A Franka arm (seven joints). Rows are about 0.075 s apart.
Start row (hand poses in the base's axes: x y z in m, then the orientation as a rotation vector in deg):
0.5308 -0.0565 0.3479 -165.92 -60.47 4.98
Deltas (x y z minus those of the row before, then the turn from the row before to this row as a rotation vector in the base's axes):
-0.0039 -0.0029 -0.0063 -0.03 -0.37 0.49
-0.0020 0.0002 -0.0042 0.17 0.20 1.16
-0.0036 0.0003 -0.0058 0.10 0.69 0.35
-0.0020 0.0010 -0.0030 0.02 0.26 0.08
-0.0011 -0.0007 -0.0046 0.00 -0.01 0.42
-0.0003 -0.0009 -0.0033 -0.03 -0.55 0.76
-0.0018 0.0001 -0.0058 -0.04 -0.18 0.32
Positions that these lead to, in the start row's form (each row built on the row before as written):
0.5269 -0.0594 0.3416 -165.83 -61.25 4.49
0.5249 -0.0592 0.3374 -165.01 -62.86 4.73
0.5213 -0.0589 0.3316 -164.49 -63.22 5.67
0.5193 -0.0579 0.3286 -164.33 -63.29 6.03
0.5182 -0.0586 0.3240 -164.11 -63.90 6.04
0.5179 -0.0595 0.3207 -163.94 -65.10 5.31
0.5161 -0.0594 0.3149 -163.87 -65.60 5.09

